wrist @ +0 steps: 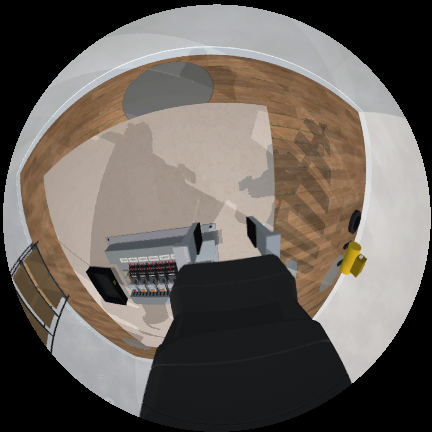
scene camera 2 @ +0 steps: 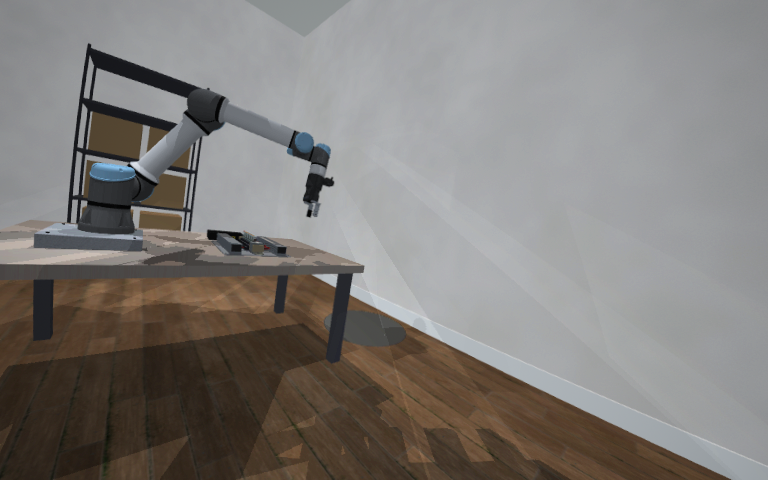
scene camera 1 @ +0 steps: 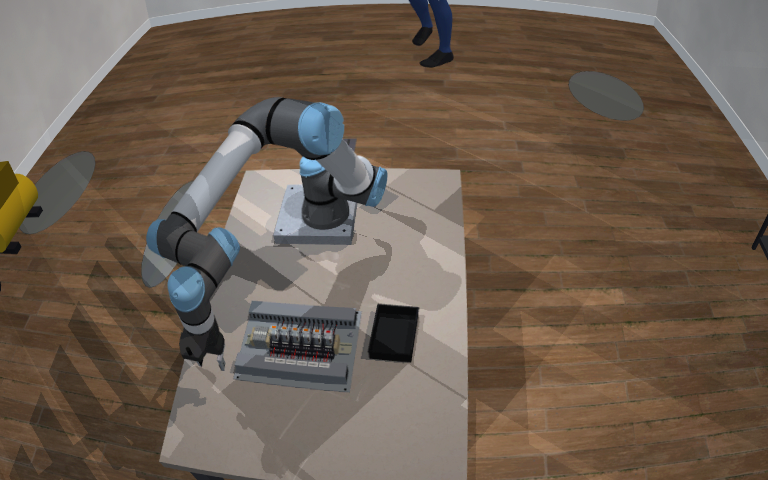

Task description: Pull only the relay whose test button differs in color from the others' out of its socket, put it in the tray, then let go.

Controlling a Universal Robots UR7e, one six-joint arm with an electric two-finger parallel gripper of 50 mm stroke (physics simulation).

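Seen in the pictures: gripper, fingertip midpoint: [wrist: 223,228] [scene camera 2: 311,216] [scene camera 1: 212,364]; arm's base, link origin: [scene camera 2: 107,230] [scene camera 1: 325,213].
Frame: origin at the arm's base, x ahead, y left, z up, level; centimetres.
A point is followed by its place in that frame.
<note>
Several relays stand in a row of sockets on a grey panel [scene camera 1: 353,367] {x 54.6, y 15.5, z -3.6 cm} [wrist: 111,246]. Most show orange buttons; the relay with a red button [scene camera 1: 328,337] {x 50.0, y 9.3, z 2.9 cm} [wrist: 134,291] {x 48.2, y 8.8, z 3.2 cm} is at the end of the row nearest the tray. The black tray [scene camera 1: 390,332] {x 42.3, y 24.3, z -3.5 cm} [wrist: 106,285] {x 42.4, y 26.8, z -3.6 cm} lies beside the panel, and I see no relay in it. My gripper [scene camera 1: 210,363] {x 70.3, y -14.7, z 15.2 cm} [scene camera 2: 313,211] {x 70.3, y -14.7, z 15.2 cm} [wrist: 223,228] {x 70.3, y -14.7, z 15.2 cm} is open and empty. It hangs high above the table, to the left of the panel in scene camera 1, at the opposite end from the red-button relay. The gripper body hides part of the row in the wrist view.
Grey slotted ducts [scene camera 1: 303,314] {x 41.2, y 0.7, z 0.4 cm} [scene camera 1: 289,370] {x 60.0, y 0.2, z 0.4 cm} run along both long sides of the relay row. A beige terminal block [scene camera 1: 259,336] {x 50.4, y -10.0, z 0.8 cm} sits at the row's left end. The robot base [scene camera 1: 314,234] {x 9.5, y -1.9, z -0.3 cm} [scene camera 2: 87,239] {x -2.7, y -15.6, z -0.9 cm} stands at the back of the table [scene camera 1: 419,430] {x 72.6, y 34.2, z -3.9 cm} [scene camera 2: 317,263] {x 69.2, y -28.4, z -3.9 cm}.
</note>
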